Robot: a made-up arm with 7 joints. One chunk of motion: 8 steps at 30 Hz.
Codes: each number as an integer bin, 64 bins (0 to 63) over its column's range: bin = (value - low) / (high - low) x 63, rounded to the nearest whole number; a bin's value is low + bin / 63 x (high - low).
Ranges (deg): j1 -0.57..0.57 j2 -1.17..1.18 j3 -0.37..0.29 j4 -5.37..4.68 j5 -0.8..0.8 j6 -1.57..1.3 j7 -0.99..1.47
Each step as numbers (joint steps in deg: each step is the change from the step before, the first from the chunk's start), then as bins.
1 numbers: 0.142 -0.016 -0.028 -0.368 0.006 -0.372 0.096
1 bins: 39 31 33 31 32 26 28
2 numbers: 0.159 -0.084 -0.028 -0.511 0.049 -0.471 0.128
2 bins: 40 29 33 30 33 24 29
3 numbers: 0.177 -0.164 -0.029 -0.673 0.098 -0.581 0.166
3 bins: 41 27 33 29 35 22 30
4 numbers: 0.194 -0.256 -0.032 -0.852 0.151 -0.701 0.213
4 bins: 42 25 32 28 37 19 31
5 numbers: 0.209 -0.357 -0.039 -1.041 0.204 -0.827 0.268
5 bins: 43 22 32 27 40 16 32
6 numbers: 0.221 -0.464 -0.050 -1.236 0.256 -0.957 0.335
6 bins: 44 19 31 26 42 13 34
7 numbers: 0.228 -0.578 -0.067 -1.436 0.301 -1.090 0.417
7 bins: 44 16 29 25 43 11 36
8 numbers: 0.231 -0.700 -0.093 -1.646 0.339 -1.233 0.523
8 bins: 44 13 26 23 45 7 39
